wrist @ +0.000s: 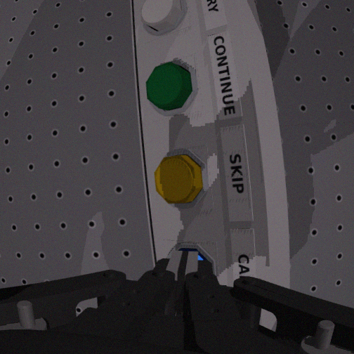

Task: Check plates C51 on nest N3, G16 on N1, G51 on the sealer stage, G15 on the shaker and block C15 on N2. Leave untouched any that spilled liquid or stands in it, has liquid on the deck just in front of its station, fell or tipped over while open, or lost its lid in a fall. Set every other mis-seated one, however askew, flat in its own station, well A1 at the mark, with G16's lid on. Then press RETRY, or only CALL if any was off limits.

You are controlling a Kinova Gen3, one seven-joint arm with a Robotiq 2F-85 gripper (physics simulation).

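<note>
My gripper (185, 267) is shut and empty, its fingertips together over the blue button (201, 257) at the bottom of the wrist view. The fingers hide most of that button, and whether they touch it or how far it is pushed in I cannot tell. The label beside it (243, 265) shows the letters "CA", the rest hidden. The white button (161, 14) is at the top, beside a label (212, 11) of which "RY" shows. The plates, the block, the nests, the shaker and the sealer do not show in this view.
The green button (169, 86) is beside the CONTINUE label (224, 75), and the yellow button (178, 179) is beside the SKIP label (236, 173). All sit on a long pale panel (277, 200). A grey perforated deck (65, 150) lies on both sides, with shadows across it.
</note>
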